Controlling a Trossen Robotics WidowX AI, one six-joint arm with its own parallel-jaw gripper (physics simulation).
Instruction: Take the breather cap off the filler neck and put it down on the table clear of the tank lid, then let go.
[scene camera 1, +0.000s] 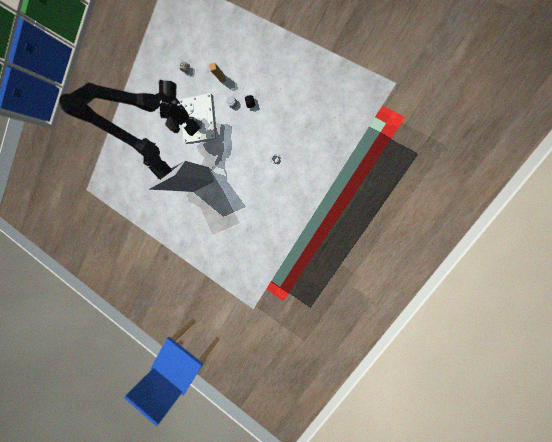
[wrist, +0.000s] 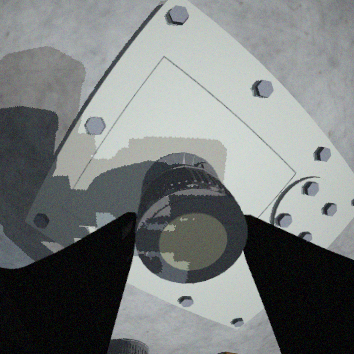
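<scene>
The tank lid is a pale plate with hexagonal bolts, flat on the table. My gripper is over the lid and shut on the breather cap, a dark round cap with a ribbed side and an olive disc on its end. The cap stands between both black fingertips in the wrist view. A grey rounded edge shows behind the cap, and the filler neck cannot be told apart there. Whether the cap is clear of the neck is hidden. In the scene view the cap cannot be told from the dark gripper.
Near the lid are a grey knob, an orange block, a pale cylinder and a black cylinder. A small metal ring-like part lies farther right. A red and green barrier runs along the table's right edge.
</scene>
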